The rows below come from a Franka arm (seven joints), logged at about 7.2 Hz.
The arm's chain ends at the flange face. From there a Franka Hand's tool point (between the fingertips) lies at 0.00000 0.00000 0.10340 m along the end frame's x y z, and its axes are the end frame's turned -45 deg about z.
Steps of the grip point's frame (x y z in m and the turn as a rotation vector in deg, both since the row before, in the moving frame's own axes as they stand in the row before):
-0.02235 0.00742 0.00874 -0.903 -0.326 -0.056
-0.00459 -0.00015 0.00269 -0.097 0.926 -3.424
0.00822 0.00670 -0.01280 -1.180 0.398 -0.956
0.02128 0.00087 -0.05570 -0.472 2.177 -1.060
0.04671 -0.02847 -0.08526 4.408 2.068 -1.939
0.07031 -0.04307 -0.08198 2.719 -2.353 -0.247
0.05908 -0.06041 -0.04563 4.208 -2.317 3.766
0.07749 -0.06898 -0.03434 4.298 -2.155 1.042
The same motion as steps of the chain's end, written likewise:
-0.01129 0.01948 0.00875 -0.869 0.408 -0.056
-0.00462 0.00424 0.00270 0.586 0.723 -3.424
0.00853 -0.00206 -0.01278 -0.553 1.116 -0.956
0.01230 -0.01223 -0.05562 1.206 1.873 -1.060
0.01602 -0.04496 -0.08489 4.579 -1.655 -1.939
0.02573 -0.07972 -0.08178 0.259 -3.586 -0.247
0.00729 -0.08181 -0.04527 1.337 -4.614 3.766
0.01422 -0.10076 -0.03398 1.515 -4.563 1.042

